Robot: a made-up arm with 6 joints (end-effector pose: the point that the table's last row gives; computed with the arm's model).
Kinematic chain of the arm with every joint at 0, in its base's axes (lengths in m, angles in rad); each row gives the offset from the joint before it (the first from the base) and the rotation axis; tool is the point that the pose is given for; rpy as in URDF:
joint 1: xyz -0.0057 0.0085 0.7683 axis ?
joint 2: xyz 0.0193 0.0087 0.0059 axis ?
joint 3: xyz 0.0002 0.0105 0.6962 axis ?
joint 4: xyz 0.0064 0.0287 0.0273 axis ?
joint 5: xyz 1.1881 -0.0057 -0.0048 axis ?
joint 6: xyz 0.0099 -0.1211 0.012 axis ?
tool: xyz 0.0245 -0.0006 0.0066 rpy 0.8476 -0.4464 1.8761
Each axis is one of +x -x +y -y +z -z.
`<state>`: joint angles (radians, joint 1 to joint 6).
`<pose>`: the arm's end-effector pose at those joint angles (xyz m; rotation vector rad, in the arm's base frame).
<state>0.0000 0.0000 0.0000 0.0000 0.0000 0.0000</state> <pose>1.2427 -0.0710 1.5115 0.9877 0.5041 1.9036</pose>
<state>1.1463 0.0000 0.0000 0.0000 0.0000 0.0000</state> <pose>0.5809 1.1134 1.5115 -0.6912 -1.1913 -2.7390</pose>
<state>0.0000 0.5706 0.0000 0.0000 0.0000 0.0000</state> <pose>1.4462 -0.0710 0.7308 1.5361 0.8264 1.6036</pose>
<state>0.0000 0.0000 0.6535 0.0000 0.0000 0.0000</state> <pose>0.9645 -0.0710 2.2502 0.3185 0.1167 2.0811</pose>
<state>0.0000 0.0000 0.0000 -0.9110 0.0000 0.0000</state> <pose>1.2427 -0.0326 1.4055 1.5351 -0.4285 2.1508</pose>
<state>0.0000 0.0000 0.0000 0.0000 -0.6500 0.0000</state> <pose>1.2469 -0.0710 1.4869 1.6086 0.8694 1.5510</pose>
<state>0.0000 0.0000 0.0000 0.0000 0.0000 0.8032</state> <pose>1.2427 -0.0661 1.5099 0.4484 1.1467 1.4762</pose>
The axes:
joint 1: +z
joint 2: +y
joint 3: -y
joint 4: -x
joint 5: -y
joint 6: -x

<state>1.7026 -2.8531 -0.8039 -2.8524 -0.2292 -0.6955</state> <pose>-0.0806 -0.7418 1.2066 -0.0218 -0.3689 0.9413</pose>
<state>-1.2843 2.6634 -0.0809 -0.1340 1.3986 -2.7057</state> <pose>-0.2973 0.7011 -0.3430 0.0974 -2.7060 -0.4262</pose>
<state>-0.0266 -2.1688 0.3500 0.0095 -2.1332 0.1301</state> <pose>-1.5227 -0.0302 1.0901 0.5311 0.3603 1.9219</pose>
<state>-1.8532 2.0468 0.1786 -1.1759 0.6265 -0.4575</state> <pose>-0.0912 -0.1800 -0.6799 0.7613 -1.9005 -0.9294</pose>
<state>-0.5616 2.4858 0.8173 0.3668 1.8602 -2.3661</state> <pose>0.3211 -0.2739 -0.9598 -1.2501 1.8560 -1.5161</pose>
